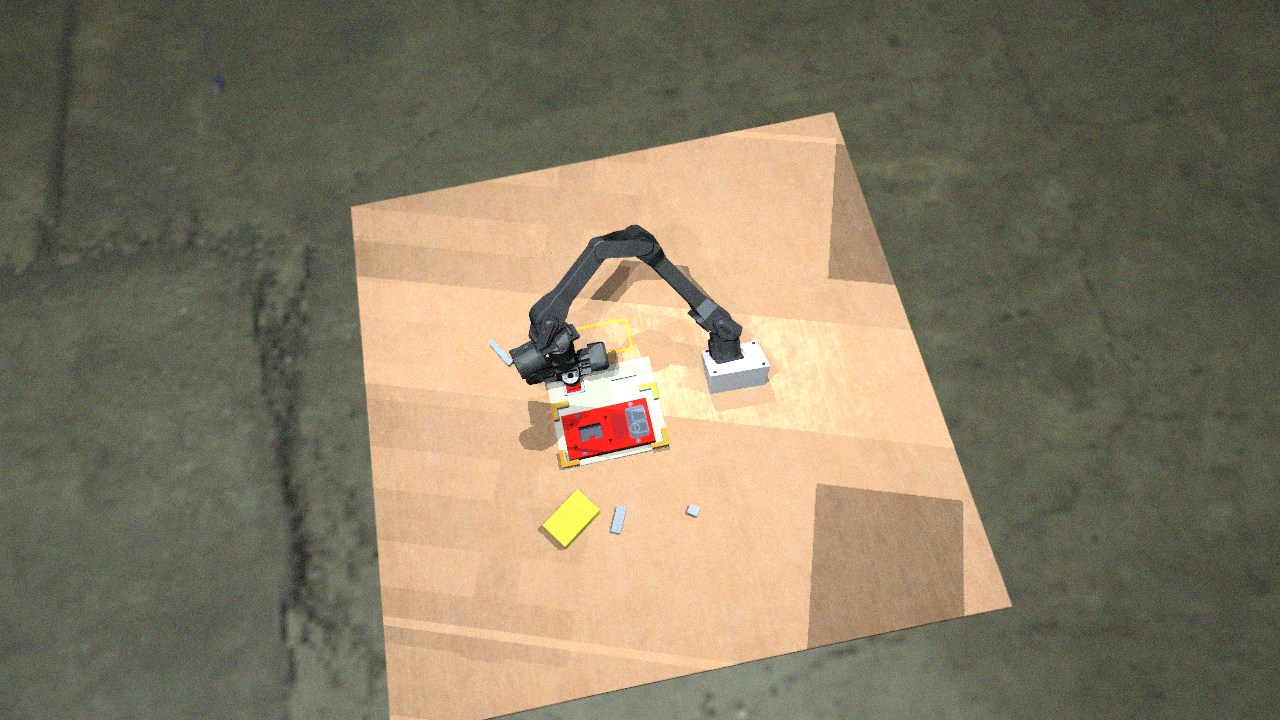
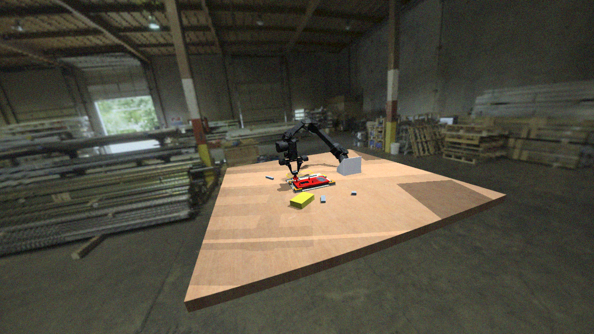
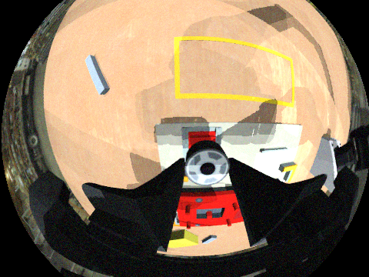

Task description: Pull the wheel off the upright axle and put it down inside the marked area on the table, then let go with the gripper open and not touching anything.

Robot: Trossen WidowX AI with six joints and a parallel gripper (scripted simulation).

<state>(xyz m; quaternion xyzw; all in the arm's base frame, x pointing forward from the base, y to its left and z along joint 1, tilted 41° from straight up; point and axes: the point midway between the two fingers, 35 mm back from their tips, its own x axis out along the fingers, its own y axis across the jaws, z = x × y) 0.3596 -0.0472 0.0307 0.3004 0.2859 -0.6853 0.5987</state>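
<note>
Right now the white board is 5 cm behind my gripper tip, 10 cm to the left of it and 4 cm below it. From my gripper tip the other things lie so: grey bar (15 cm ahead, 13 cm to the right, 4 cm below); then yellow block (8 cm ahead, 31 cm to the left, 4 cm below).
</note>
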